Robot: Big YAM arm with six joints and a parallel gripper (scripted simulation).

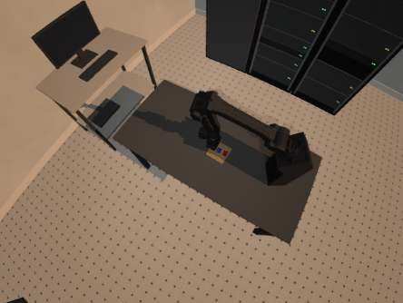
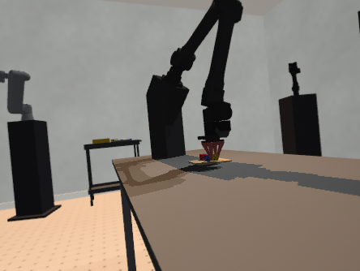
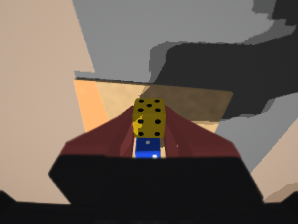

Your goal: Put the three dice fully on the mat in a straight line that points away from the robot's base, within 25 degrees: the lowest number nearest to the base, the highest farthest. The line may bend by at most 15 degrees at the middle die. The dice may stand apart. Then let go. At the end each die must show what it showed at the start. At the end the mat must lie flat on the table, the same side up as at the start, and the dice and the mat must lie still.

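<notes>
My hand is right at the yellow die. Also, from my hand: tan mat 50 mm behind, 20 mm below, 10 mm to the right; blue die 40 mm behind, 10 mm to the right; red die 90 mm behind, 30 mm to the right.
</notes>
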